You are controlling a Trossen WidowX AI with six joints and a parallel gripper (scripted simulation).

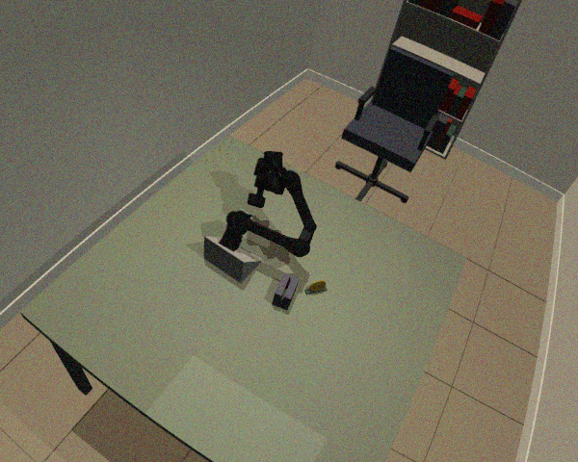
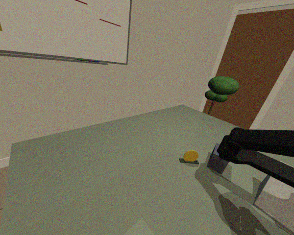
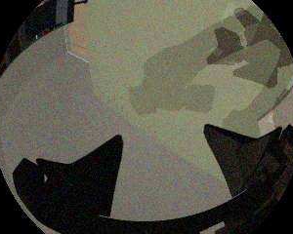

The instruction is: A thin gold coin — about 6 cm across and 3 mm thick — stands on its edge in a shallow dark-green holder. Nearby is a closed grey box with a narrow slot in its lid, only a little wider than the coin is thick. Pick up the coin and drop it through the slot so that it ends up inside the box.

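The thin gold coin lies 39 cm ahead of my gripper tip, 24 cm to the right of it and 13 cm below it.
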